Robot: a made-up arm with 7 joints.
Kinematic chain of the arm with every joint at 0, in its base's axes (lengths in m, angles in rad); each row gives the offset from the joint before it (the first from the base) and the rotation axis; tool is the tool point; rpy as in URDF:
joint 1: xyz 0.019 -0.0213 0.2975 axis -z
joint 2: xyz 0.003 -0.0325 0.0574 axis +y
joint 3: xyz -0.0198 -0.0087 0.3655 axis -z
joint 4: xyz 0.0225 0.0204 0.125 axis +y
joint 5: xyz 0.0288 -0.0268 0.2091 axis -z
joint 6: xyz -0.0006 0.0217 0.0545 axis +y
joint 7: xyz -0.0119 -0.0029 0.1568 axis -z
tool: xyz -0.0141 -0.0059 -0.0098 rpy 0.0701 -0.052 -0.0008
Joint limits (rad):
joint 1: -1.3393..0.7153
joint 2: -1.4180..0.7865
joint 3: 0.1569..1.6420
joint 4: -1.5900..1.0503
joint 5: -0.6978..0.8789
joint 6: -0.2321..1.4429
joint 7: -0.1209..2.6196
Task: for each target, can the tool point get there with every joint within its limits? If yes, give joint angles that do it. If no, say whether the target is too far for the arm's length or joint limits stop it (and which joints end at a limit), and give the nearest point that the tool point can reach.
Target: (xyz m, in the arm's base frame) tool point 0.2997 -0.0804 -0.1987
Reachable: no: joint limits stop it (at a limit: joint 1, joint 2, joint 3, joint 4, joint 5, joint 6) | nearest point -0.0864 -0.5135 0.0313 | short by 0.624 m
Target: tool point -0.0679 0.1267 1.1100
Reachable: yes | joints -0.6826 0.3780 0.7908 -1.2718 0.3852 0.7565 0.2988
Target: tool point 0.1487 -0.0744 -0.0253
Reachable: no: joint limits stop it (at a limit: joint 1, joint 2, joint 3, joint 4, joint 6) | nearest point -0.0911 -0.5103 0.0317 | short by 0.501 m
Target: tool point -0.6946 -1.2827 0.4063
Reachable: no: too far | nearest point -0.4251 -0.8063 0.4421 | short by 0.548 m
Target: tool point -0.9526 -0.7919 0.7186
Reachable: no: too far | nearest point -0.6637 -0.5628 0.6107 | short by 0.384 m
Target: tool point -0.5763 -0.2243 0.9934
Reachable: yes | joints -0.2983 -0.7900 1.0650 -0.2379 -0.4233 0.5545 0.6109
